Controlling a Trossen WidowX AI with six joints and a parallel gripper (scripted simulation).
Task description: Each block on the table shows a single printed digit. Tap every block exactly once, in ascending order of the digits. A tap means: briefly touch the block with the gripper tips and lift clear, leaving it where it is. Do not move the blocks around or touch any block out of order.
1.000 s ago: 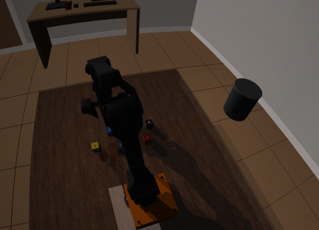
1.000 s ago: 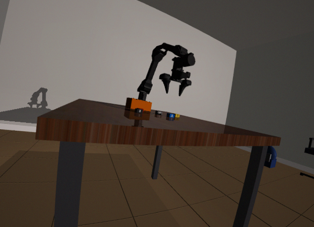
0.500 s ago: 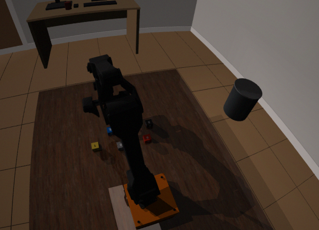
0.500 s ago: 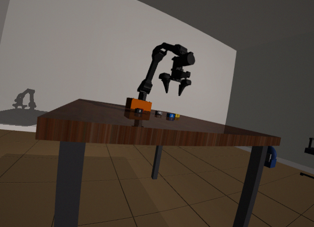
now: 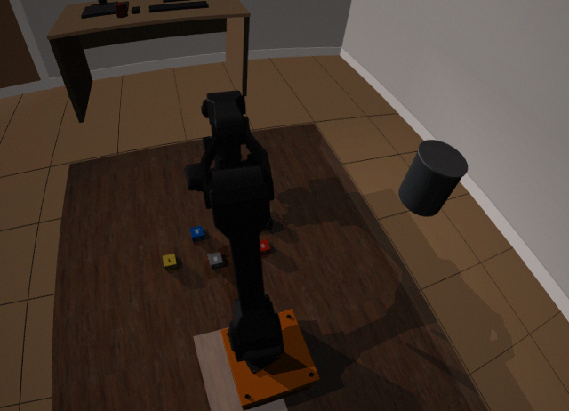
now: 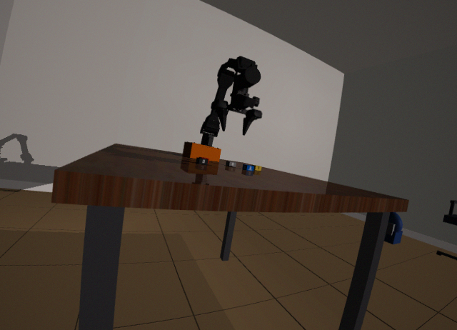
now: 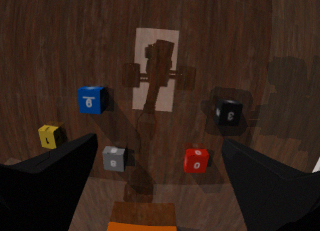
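My gripper tip is 110 mm past the red block, 40 mm to the left of it and 120 mm above it. The rest, counted from my gripper tip: blue block 10 mm ahead, 90 mm to the left, 120 mm below; then black block 30 mm behind, 90 mm to the right, 120 mm below; then grey block 90 mm behind, 80 mm to the left, 120 mm below.
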